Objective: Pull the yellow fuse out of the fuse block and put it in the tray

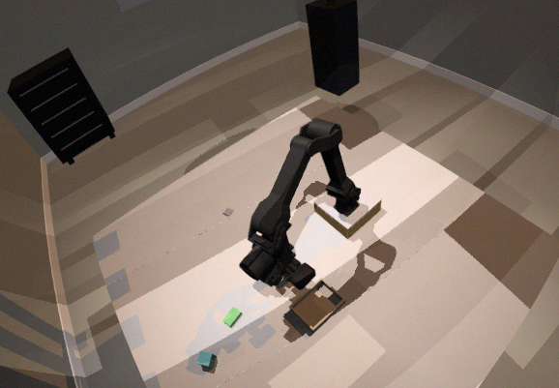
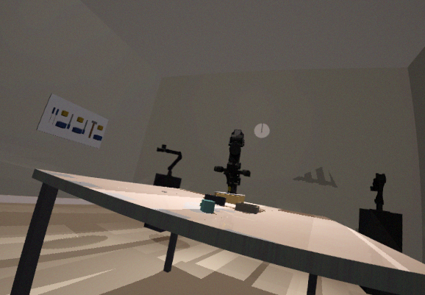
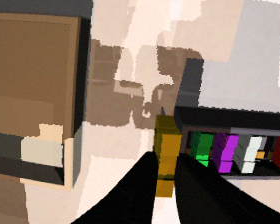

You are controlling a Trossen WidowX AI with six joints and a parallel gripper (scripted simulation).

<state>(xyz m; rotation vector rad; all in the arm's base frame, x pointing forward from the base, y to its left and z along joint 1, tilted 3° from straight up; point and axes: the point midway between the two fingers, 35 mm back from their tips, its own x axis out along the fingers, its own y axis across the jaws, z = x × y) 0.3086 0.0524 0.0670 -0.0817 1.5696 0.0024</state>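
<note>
The tray lies 11 cm to the left of my gripper tip, 9 cm below it and 1 cm behind it. From my gripper tip the other things lie so: green fuse (7 cm below, 4 cm to the right, 2 cm behind); yellow fuse (1 cm below); magenta fuse (7 cm below, 5 cm to the right, 2 cm behind).
</note>
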